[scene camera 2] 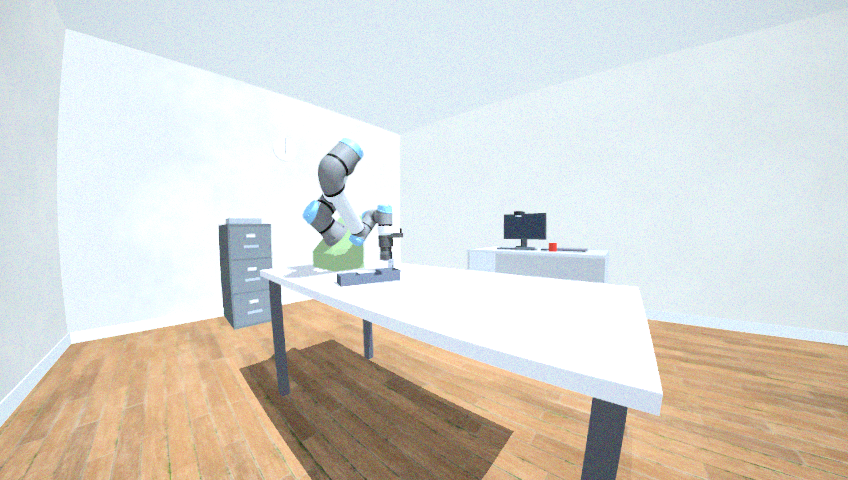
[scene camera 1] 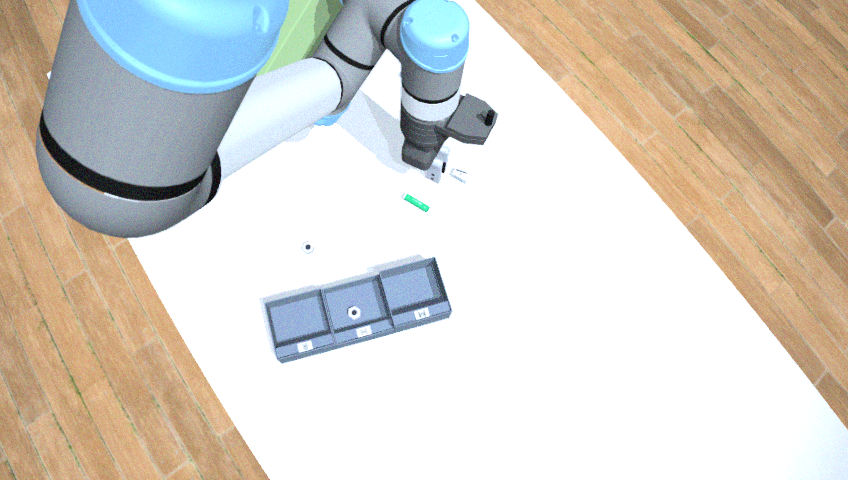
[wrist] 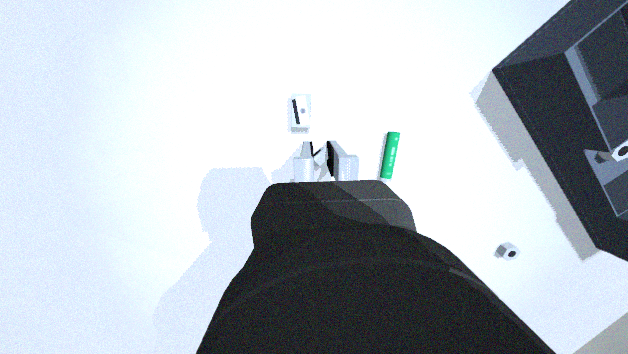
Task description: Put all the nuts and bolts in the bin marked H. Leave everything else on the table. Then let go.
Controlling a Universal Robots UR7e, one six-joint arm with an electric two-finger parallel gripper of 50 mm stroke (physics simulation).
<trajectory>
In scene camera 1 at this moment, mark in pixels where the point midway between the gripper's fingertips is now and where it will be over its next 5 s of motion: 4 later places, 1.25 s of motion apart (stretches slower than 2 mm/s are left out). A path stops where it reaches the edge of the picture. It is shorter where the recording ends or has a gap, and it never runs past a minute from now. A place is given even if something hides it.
My gripper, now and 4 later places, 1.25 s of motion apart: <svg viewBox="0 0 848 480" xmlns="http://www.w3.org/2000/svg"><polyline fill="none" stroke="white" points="436,174 369,245 349,281 297,214 310,247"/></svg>
</trajectory>
